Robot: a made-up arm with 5 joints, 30 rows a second.
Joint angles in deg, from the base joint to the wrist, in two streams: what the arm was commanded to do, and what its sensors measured. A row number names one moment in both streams.
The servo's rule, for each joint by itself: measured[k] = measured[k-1] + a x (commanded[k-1-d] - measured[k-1]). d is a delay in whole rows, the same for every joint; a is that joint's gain. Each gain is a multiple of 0.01, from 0.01 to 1. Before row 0 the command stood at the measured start. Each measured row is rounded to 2 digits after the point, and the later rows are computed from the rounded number. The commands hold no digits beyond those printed.
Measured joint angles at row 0: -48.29, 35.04, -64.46, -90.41, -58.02
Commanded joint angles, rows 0 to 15: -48.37, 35.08, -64.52, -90.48, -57.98; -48.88, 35.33, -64.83, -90.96, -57.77; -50.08, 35.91, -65.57, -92.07, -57.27; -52.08, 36.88, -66.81, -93.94, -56.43; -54.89, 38.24, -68.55, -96.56, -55.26; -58.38, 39.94, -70.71, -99.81, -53.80; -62.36, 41.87, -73.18, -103.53, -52.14; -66.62, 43.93, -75.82, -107.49, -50.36; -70.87, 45.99, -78.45, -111.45, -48.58; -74.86, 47.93, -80.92, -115.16, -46.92; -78.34, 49.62, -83.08, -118.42, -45.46; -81.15, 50.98, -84.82, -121.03, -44.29; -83.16, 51.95, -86.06, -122.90, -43.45; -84.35, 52.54, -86.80, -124.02, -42.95; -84.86, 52.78, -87.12, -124.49, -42.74; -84.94, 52.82, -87.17, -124.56, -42.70
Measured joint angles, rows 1 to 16: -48.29, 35.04, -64.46, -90.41, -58.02; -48.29, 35.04, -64.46, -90.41, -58.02; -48.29, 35.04, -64.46, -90.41, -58.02; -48.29, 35.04, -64.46, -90.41, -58.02; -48.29, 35.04, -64.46, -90.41, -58.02; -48.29, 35.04, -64.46, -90.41, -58.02; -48.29, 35.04, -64.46, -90.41, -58.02; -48.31, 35.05, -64.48, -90.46, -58.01; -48.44, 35.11, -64.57, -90.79, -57.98; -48.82, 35.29, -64.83, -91.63, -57.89; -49.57, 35.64, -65.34, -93.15, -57.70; -50.79, 36.21, -66.17, -95.40, -57.38; -52.54, 37.03, -67.35, -98.31, -56.91; -54.80, 38.09, -68.87, -101.76, -56.29; -57.52, 39.37, -70.68, -105.54, -55.52; -60.59, 40.83, -72.70, -109.44, -54.62
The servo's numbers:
d 7
a 0.23 0.22 0.26 0.66 0.13

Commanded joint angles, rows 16 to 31: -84.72, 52.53, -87.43, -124.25, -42.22; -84.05, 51.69, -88.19, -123.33, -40.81; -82.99, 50.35, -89.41, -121.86, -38.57; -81.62, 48.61, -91.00, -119.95, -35.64; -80.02, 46.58, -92.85, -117.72, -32.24; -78.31, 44.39, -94.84, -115.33, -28.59; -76.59, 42.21, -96.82, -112.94, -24.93; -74.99, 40.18, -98.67, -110.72, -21.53; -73.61, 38.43, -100.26, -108.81, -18.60; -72.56, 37.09, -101.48, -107.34, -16.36; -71.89, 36.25, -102.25, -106.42, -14.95; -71.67, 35.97, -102.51, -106.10, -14.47; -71.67, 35.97, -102.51, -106.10, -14.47; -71.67, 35.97, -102.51, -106.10, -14.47; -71.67, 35.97, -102.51, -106.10, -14.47; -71.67, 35.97, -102.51, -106.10, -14.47
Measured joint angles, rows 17 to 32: -63.87, 42.39, -74.84, -113.22, -53.62; -67.20, 43.98, -76.98, -116.65, -52.56; -70.41, 45.52, -79.02, -119.54, -51.48; -73.34, 46.93, -80.85, -121.76, -50.44; -75.87, 48.16, -82.40, -123.25, -49.47; -77.94, 49.18, -83.63, -124.07, -48.60; -79.55, 49.98, -84.55, -124.39, -47.83; -80.74, 50.54, -85.30, -124.30, -47.10; -81.50, 50.79, -86.05, -123.66, -46.28; -81.84, 50.69, -86.92, -122.47, -45.28; -81.79, 50.23, -87.98, -120.81, -44.03; -81.38, 49.43, -89.25, -118.77, -42.50; -80.67, 48.32, -90.70, -116.50, -40.69; -79.73, 46.98, -92.29, -114.15, -38.64; -78.64, 45.48, -93.95, -111.89, -36.42; -77.48, 43.93, -95.59, -109.86, -34.10
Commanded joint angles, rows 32 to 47: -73.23, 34.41, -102.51, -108.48, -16.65; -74.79, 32.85, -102.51, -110.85, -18.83; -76.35, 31.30, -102.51, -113.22, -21.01; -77.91, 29.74, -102.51, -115.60, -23.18; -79.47, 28.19, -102.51, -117.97, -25.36; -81.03, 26.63, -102.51, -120.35, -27.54; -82.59, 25.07, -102.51, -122.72, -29.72; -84.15, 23.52, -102.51, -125.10, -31.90; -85.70, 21.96, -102.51, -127.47, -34.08; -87.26, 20.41, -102.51, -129.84, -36.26; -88.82, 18.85, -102.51, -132.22, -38.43; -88.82, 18.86, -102.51, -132.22, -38.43; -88.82, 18.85, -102.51, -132.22, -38.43; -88.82, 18.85, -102.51, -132.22, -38.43; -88.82, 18.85, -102.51, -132.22, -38.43; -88.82, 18.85, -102.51, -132.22, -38.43
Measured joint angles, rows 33 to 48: -76.35, 42.43, -97.12, -108.20, -31.79; -75.32, 41.07, -98.45, -107.03, -29.60; -74.48, 39.95, -99.51, -106.42, -27.63; -73.83, 39.07, -100.29, -106.21, -25.92; -73.33, 38.39, -100.87, -106.14, -24.43; -72.95, 37.86, -101.30, -106.11, -23.14; -72.66, 37.44, -101.61, -106.10, -22.01; -72.79, 36.77, -101.84, -107.67, -21.31; -73.25, 35.91, -102.01, -109.77, -20.99; -73.96, 34.90, -102.14, -112.05, -20.99; -74.87, 33.76, -102.24, -114.39, -21.27; -75.93, 32.53, -102.31, -116.75, -21.80; -77.10, 31.23, -102.36, -119.13, -22.55; -78.36, 29.87, -102.40, -121.50, -23.48; -79.69, 28.47, -102.43, -123.88, -24.57; -81.07, 27.04, -102.45, -126.25, -25.81
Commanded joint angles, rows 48 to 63: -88.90, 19.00, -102.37, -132.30, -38.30; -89.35, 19.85, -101.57, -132.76, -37.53; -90.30, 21.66, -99.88, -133.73, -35.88; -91.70, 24.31, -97.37, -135.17, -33.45; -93.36, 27.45, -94.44, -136.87, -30.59; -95.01, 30.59, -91.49, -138.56, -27.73; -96.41, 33.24, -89.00, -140.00, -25.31; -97.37, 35.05, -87.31, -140.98, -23.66; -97.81, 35.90, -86.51, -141.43, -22.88; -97.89, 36.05, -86.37, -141.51, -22.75; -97.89, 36.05, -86.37, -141.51, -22.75; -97.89, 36.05, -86.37, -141.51, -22.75; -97.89, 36.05, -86.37, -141.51, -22.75; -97.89, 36.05, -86.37, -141.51, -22.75; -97.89, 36.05, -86.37, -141.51, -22.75; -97.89, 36.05, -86.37, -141.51, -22.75
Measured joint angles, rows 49 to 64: -82.49, 25.58, -102.47, -128.62, -27.17; -83.95, 24.10, -102.48, -131.00, -28.63; -85.07, 22.95, -102.49, -131.81, -29.90; -85.93, 22.05, -102.50, -132.08, -31.01; -86.59, 21.35, -102.50, -132.17, -31.97; -87.10, 20.80, -102.50, -132.20, -32.81; -87.50, 20.37, -102.50, -132.21, -33.54; -87.82, 20.07, -102.47, -132.27, -34.16; -88.17, 20.02, -102.24, -132.59, -34.60; -88.66, 20.38, -101.63, -133.34, -34.77; -89.36, 21.24, -100.52, -134.55, -34.60; -90.28, 22.61, -98.94, -136.08, -34.08; -91.37, 24.37, -97.00, -137.72, -33.25; -92.53, 26.32, -94.92, -139.22, -32.22; -93.64, 28.24, -92.94, -140.38, -31.11; -94.60, 29.93, -91.27, -141.07, -30.04
